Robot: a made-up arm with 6 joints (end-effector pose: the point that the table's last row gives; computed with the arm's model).
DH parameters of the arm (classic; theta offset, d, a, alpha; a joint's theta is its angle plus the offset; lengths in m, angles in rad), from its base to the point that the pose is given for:
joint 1: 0 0.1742 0 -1.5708
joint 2: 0.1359 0 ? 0
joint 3: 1.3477 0 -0.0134 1.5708
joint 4: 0 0.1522 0 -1.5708
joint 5: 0 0 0.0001 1.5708
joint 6: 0 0.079 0 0
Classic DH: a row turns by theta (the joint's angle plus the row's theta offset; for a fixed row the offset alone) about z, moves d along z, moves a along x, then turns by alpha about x.
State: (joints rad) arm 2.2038 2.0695 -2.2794 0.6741 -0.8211 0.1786
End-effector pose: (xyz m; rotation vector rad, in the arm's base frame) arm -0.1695 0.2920 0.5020 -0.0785 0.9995 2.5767
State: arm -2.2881 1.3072 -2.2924 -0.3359 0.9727 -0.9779
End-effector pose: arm -0.0839 -0.0634 0.5844 -1.2088 -1.3939 2.0031
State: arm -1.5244 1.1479 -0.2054 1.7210 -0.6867 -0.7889
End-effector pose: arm -0.0461 -0.0723 0.2690 2.5062 0.5439 -1.0761
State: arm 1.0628 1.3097 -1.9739 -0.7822 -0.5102 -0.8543
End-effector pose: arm 0.0254 0.1015 0.6156 -0.5137 -0.2258 -0.4151
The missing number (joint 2, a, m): -0.2627
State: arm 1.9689 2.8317 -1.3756 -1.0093 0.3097 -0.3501
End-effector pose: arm -0.0993 0.2889 -0.0030 -2.9984 -0.2406 -0.3597
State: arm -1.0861 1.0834 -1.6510 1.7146 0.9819 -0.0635
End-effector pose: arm 0.0814 -0.0149 0.5583 0.5252 1.0481 0.9399
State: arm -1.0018 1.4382 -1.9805 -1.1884 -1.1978 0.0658
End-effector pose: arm 0.1238 -0.0670 0.5765 -1.0994 0.3658 -1.4090
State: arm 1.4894 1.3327 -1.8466 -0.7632 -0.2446 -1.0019
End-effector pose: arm -0.0012 0.1472 0.5874 -0.7816 -0.1980 -0.1798
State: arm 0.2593 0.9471 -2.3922 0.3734 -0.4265 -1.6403
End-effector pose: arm -0.1499 -0.0521 0.6319 0.3758 -0.1584 -0.9973
